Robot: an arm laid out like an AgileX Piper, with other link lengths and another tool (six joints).
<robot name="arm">
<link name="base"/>
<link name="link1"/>
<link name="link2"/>
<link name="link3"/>
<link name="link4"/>
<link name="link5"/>
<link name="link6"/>
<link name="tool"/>
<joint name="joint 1" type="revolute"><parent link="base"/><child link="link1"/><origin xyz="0 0 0.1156" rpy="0 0 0"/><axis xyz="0 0 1"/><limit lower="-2.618" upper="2.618"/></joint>
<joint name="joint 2" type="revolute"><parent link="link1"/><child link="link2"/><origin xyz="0 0 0" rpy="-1.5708 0 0"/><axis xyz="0 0 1"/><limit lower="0" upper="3.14"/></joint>
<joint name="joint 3" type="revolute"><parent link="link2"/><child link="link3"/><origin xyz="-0.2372 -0.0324 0" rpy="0 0 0"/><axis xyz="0 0 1"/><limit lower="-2.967" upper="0"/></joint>
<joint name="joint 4" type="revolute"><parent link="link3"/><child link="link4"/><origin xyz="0.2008 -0.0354 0" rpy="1.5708 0 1.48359"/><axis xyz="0 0 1"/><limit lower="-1.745" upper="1.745"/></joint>
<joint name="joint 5" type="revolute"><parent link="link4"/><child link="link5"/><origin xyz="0 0 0" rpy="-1.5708 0 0"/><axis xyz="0 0 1"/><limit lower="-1.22" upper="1.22"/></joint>
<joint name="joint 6" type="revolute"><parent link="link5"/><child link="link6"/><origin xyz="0 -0.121 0" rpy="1.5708 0 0"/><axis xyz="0 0 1"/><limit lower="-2.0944" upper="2.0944"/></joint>
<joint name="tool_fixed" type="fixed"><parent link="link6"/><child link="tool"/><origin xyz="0.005 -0.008 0.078" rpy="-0.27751 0 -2.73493"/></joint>
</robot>
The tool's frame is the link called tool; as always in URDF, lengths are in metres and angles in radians.
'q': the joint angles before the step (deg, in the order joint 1, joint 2, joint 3, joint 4, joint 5, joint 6). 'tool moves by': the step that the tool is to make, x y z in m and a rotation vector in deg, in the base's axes. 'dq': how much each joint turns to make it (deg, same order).
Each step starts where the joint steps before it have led.
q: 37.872, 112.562, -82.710, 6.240, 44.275, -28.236
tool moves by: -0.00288, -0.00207, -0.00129, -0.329, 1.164, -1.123
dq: -0.002, 0.000, 0.000, -0.066, 1.026, 1.338
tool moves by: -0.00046, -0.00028, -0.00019, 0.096, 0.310, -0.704
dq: 0.001, 0.000, 0.000, 0.000, 0.127, 0.766
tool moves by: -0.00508, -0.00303, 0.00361, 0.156, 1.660, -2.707
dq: 0.001, -0.891, 0.000, 0.052, 1.878, 3.053
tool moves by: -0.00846, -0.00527, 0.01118, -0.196, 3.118, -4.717
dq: 0.001, -1.441, -1.711, -0.176, 5.308, 5.595
